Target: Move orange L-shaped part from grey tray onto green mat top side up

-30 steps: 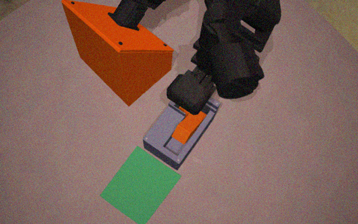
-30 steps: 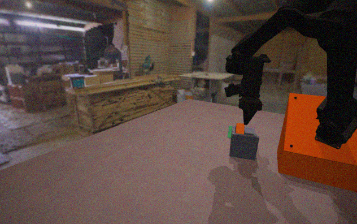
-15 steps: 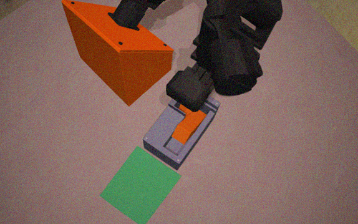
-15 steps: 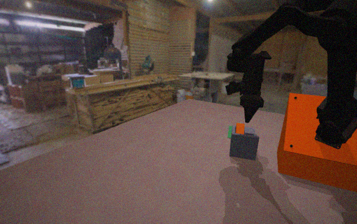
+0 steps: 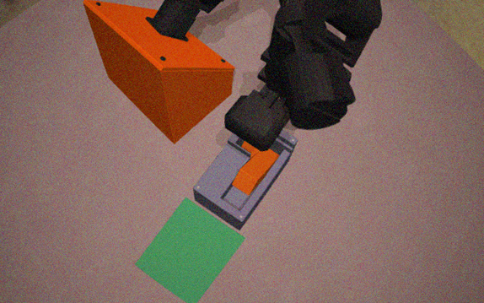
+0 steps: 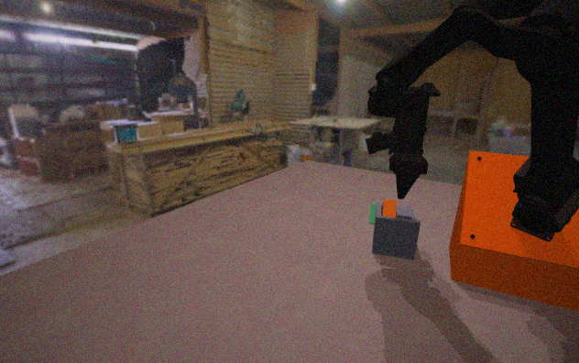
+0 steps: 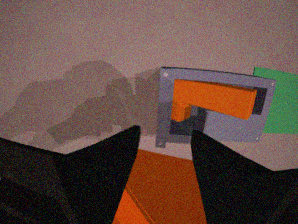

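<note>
Right now my gripper tip is 10 cm above the orange L-shaped part, 4 cm to the left of it and 1 cm short of it. From my gripper tip the other things lie so: mat (21 cm to the right, 16 cm below, 7 cm ahead).
</note>
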